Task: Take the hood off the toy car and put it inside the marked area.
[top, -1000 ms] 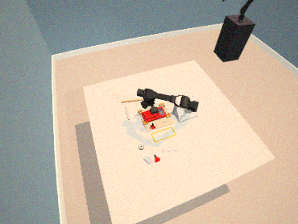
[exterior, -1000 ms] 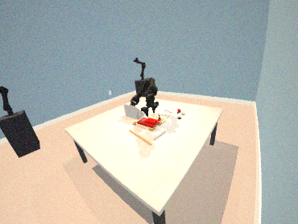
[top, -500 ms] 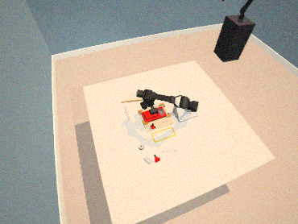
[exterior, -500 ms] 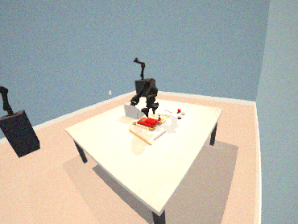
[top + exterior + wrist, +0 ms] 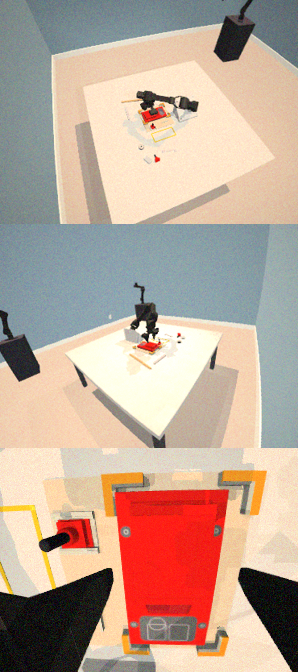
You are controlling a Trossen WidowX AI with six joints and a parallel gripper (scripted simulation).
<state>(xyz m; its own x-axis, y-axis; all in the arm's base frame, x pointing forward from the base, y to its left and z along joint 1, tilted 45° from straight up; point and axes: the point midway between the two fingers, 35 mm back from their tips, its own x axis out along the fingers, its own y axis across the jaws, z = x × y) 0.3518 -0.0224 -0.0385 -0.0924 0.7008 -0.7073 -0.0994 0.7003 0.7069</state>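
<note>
My gripper tip is 4 cm above the hood. Also, from my gripper tip: thin wooden stick 6 cm ahead, 21 cm to the right, 7 cm below; grey bar 6 cm behind, 35 cm to the left, 8 cm below.
</note>
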